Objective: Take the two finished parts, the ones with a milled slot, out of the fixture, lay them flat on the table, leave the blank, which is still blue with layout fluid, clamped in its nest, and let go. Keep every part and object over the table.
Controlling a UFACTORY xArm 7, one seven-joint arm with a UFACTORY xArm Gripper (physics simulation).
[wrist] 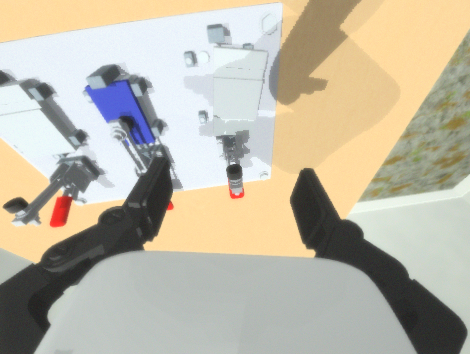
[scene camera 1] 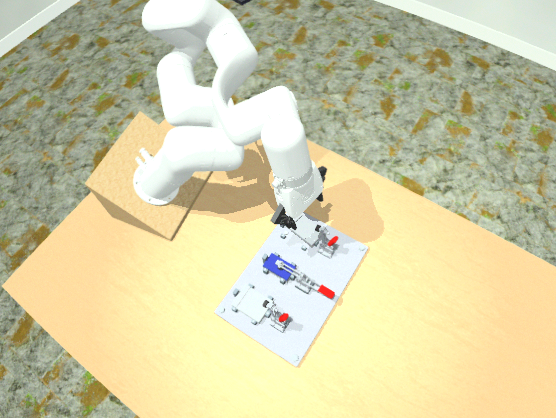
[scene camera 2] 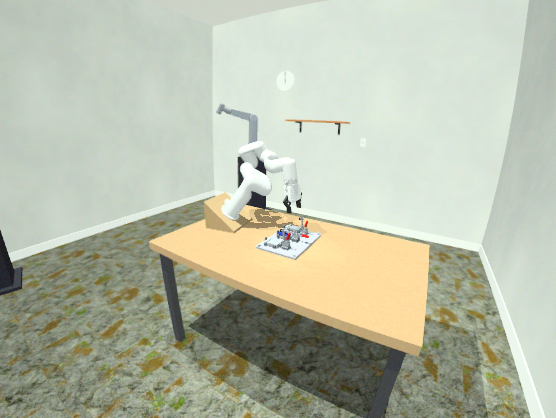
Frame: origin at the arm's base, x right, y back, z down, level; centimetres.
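Seen in the pictures: gripper, between the fingertips: point(wrist: 234, 179) point(scene camera 1: 304, 211) point(scene camera 2: 294, 210); arm's base, origin of its link: point(scene camera 1: 156, 182) point(scene camera 2: 230, 212).
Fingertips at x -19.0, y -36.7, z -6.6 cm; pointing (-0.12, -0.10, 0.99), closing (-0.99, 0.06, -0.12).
Observation:
Pixels of each thing's top centre, then the offset from my fingertips to it. Level surfaces: height alone.
- pale finished part, centre of its top: point(wrist: 236, 99) point(scene camera 1: 304, 227) dx -1.3, dy +0.9, dz +11.1 cm
- blue blank, centre of its top: point(wrist: 123, 118) point(scene camera 1: 279, 266) dx +10.6, dy -2.2, dz +10.8 cm
- table, height of its surface: dz +15.0 cm
- blank's red handle, centre of its top: point(scene camera 1: 326, 290) dx +7.6, dy -14.8, dz +8.7 cm
My gripper point(scene camera 1: 302, 206) point(scene camera 2: 294, 206) point(wrist: 234, 179) is open and empty, above the fixture's far end. Below it, one pale finished part point(scene camera 1: 306, 233) point(wrist: 239, 95) shows a line across it. In the wrist view a gap separates it from two pegs on its left; I cannot tell whether it is raised or shifted. The gripper hides some of it in scene camera 1. The other finished part point(scene camera 1: 251, 304) point(wrist: 30, 125) sits among its pegs at the near end. The blue blank point(scene camera 1: 272, 266) point(wrist: 112, 102) is in the middle nest, with its clamp arm point(scene camera 1: 292, 270) lying over it.
The fixture plate point(scene camera 1: 295, 345) point(scene camera 2: 295, 256) point(wrist: 165, 30) lies on the table point(scene camera 1: 425, 325) point(scene camera 2: 360, 280). Clamps with upright red handles point(scene camera 1: 333, 241) point(scene camera 1: 284, 317) stand by both finished parts, arms raised. The blank's red handle point(scene camera 1: 326, 291) lies low. The wooden base block point(scene camera 1: 115, 165) is at the left.

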